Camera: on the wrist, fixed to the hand. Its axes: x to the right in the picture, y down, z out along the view.
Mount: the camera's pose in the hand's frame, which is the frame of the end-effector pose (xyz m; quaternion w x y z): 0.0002 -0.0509 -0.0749 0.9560 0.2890 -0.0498 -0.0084
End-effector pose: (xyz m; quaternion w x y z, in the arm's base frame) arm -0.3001 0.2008 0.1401 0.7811 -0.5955 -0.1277 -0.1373
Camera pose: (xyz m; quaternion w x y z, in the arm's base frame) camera -0.3159 0.1156 0.1664 0.9114 -0.3493 -0.2057 -0.0713
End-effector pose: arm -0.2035 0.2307 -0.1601 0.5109 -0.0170 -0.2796 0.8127
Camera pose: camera -0.1383 0.2800 -0.1992 0.4862 0.1742 -0.0580 0.8543
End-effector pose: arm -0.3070 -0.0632 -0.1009 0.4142 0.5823 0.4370 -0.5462
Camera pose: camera -0.3354 0.0227 -0.0968 0.2449 0.6455 0.2442 -0.6810
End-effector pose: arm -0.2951 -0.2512 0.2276 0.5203 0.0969 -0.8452 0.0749
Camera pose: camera -0.2181 -0.2836 0.2626 0.4279 0.2538 -0.8114 0.3067
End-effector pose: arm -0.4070 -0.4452 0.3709 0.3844 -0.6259 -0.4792 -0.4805
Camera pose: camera -0.4738 -0.5032 0.3903 0.5205 -0.5072 -0.6214 -0.2929
